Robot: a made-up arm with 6 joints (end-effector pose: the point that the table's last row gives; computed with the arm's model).
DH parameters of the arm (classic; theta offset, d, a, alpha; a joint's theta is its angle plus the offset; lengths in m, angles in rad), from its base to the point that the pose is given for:
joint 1: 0 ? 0 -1.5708
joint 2: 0.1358 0 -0.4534 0
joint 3: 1.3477 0 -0.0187 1.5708
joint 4: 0 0.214 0 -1.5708
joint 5: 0 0 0.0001 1.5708
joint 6: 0 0.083 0 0
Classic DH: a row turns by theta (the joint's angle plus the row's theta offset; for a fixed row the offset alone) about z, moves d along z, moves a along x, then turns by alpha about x.
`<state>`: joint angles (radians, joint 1 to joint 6).
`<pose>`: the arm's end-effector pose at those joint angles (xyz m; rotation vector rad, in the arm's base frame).
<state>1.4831 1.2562 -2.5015 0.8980 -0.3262 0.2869</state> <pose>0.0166 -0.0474 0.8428 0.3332 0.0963 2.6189</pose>
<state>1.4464 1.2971 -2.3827 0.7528 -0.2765 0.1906</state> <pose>0.0177 0.0171 0.8375 0.1666 0.2989 2.3348</pose>
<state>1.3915 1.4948 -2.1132 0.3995 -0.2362 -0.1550</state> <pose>0.0480 0.2228 0.7754 -0.3108 0.6546 1.5333</pose>
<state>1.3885 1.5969 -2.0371 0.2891 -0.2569 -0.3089</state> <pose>0.0617 0.3017 0.7331 -0.5005 0.6972 1.2534</pose>
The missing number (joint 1, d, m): 0.1039
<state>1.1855 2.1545 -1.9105 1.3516 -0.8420 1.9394</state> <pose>0.2701 0.5054 0.4346 -1.9343 -0.2554 -2.0065</pose>
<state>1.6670 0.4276 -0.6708 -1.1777 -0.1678 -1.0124</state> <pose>-0.0020 -0.1120 0.4647 -1.0587 -0.5394 -0.3652</pose>
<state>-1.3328 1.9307 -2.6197 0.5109 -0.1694 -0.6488</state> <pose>0.0889 -0.3953 0.7320 0.4695 0.5385 -1.4467</pose>
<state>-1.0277 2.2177 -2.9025 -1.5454 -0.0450 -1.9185</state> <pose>0.2715 -0.4427 0.6460 0.8723 -0.2692 1.7019</pose>
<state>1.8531 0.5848 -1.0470 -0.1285 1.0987 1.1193</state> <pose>0.0363 -0.0910 0.4879 -0.9136 2.3976 1.4167</pose>
